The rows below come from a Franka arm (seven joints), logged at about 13 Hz.
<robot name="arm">
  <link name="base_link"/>
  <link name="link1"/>
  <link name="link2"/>
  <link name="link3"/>
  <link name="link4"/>
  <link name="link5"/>
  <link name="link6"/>
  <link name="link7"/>
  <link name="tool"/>
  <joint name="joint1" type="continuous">
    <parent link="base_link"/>
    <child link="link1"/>
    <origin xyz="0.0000 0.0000 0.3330"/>
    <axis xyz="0 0 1"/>
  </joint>
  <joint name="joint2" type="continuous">
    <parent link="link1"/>
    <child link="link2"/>
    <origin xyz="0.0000 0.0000 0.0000"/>
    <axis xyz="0 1 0"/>
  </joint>
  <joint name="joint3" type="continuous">
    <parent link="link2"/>
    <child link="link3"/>
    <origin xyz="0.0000 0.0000 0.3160"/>
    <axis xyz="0 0 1"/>
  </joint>
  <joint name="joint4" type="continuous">
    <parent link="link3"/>
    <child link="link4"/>
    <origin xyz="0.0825 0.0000 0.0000"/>
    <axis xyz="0 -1 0"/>
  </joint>
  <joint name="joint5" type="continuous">
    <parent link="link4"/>
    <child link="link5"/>
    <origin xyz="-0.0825 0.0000 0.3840"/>
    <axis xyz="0 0 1"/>
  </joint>
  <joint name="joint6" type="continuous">
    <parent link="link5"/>
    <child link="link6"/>
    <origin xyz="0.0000 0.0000 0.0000"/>
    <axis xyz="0 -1 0"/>
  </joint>
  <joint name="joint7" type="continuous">
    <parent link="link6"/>
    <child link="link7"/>
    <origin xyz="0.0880 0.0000 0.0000"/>
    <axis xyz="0 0 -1"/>
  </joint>
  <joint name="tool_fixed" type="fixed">
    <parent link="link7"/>
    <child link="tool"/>
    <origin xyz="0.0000 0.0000 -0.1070" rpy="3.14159 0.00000 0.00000"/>
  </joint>
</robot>
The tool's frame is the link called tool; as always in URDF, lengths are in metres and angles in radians. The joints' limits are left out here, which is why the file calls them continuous.
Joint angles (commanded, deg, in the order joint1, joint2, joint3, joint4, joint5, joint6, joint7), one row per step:
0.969 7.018 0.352 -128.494 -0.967 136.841 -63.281
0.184 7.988 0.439 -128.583 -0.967 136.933 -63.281
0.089 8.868 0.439 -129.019 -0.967 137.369 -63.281
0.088 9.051 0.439 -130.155 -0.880 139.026 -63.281
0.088 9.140 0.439 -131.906 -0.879 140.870 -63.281
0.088 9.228 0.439 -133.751 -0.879 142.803 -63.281
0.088 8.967 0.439 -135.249 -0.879 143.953 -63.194
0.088 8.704 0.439 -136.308 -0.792 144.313 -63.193
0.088 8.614 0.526 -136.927 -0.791 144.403 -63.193
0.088 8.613 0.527 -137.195 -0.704 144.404 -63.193
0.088 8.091 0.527 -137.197 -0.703 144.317 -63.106
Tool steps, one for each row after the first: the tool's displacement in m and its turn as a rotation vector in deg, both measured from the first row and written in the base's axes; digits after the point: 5 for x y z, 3 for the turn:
-0.00060 -0.00657 -0.00962 0.003 0.967 -0.698
-0.00281 -0.00746 -0.02031 0.001 1.847 -0.788
-0.00659 -0.00742 -0.02749 0.087 1.511 -0.835
-0.01389 -0.00740 -0.03763 0.110 1.507 -0.818
-0.02192 -0.00739 -0.04800 0.133 1.508 -0.799
-0.02907 -0.00741 -0.05389 0.145 1.595 -0.875
-0.03495 -0.00746 -0.05797 0.191 2.031 -0.943
-0.03873 -0.00672 -0.06108 0.196 2.471 -0.857
-0.04051 -0.00674 -0.06280 0.241 2.737 -0.927
-0.03997 -0.00674 -0.05840 0.245 2.304 -1.015

